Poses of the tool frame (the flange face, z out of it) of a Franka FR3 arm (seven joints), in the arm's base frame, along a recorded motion.
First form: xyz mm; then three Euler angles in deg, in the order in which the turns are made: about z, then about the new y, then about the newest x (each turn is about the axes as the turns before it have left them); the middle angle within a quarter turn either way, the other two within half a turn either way.
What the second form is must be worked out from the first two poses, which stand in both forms.
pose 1, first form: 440, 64, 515, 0.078, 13.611, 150.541
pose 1, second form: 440, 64, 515, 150.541, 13.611, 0.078
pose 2, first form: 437, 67, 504, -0.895, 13.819, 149.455
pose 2, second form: 437, 67, 504, 149.455, 13.819, -0.895
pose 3, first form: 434, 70, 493, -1.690, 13.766, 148.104
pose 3, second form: 434, 70, 493, 148.104, 13.766, -1.690
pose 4, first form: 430, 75, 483, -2.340, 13.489, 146.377
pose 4, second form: 430, 75, 483, 146.377, 13.489, -2.340
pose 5, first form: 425, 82, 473, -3.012, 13.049, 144.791
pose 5, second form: 425, 82, 473, 144.791, 13.049, -3.012
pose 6, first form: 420, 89, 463, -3.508, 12.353, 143.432
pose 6, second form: 420, 89, 463, 143.432, 12.353, -3.508
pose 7, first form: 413, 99, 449, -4.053, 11.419, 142.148
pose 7, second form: 413, 99, 449, 142.148, 11.419, -4.053
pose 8, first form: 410, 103, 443, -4.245, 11.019, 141.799
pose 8, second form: 410, 103, 443, 141.799, 11.019, -4.245
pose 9, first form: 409, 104, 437, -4.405, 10.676, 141.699
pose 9, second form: 409, 104, 437, 141.699, 10.676, -4.405
